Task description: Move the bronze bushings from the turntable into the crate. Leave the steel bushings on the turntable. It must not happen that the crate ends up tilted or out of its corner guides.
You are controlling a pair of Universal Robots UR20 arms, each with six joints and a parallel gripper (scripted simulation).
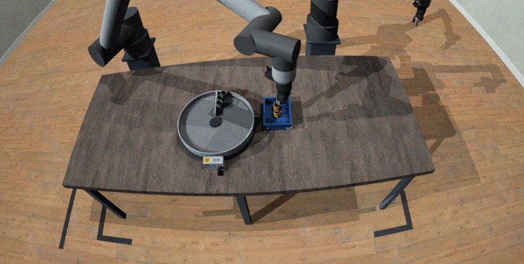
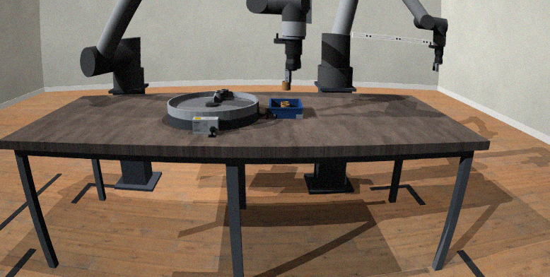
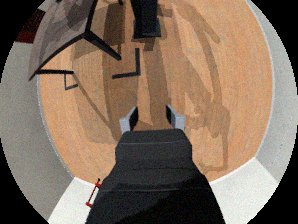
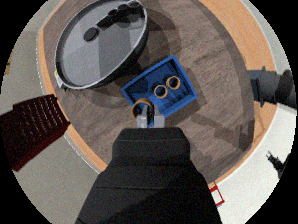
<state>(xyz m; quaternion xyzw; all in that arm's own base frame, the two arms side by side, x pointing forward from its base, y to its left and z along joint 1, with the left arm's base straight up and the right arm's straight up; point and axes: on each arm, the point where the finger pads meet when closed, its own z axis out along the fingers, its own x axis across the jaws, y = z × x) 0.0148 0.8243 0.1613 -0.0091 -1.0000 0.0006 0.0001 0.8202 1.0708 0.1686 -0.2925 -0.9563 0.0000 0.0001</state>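
Now: the blue crate 40 mm behind my right hand, 10 mm to the right of it and 140 mm below it.
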